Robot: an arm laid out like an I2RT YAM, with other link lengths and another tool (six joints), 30 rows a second.
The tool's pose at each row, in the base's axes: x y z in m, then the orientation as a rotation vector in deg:
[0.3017, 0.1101, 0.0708, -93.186, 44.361, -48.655]
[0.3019, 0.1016, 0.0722, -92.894, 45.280, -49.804]
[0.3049, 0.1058, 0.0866, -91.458, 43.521, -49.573]
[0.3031, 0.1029, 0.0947, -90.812, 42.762, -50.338]
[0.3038, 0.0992, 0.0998, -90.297, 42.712, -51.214]
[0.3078, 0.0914, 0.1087, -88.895, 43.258, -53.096]
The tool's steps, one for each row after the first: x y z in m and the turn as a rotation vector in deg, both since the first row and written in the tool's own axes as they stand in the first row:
[0.0074, 0.0003, -0.0044, -0.101, 1.301, -0.058]
[0.0074, -0.0148, -0.0019, 1.891, 0.389, -0.126]
[0.0100, -0.0221, -0.0061, 2.841, 0.581, -0.632]
[0.0142, -0.0264, -0.0082, 3.353, 1.216, -0.914]
[0.0240, -0.0338, -0.0102, 4.371, 2.980, -1.069]

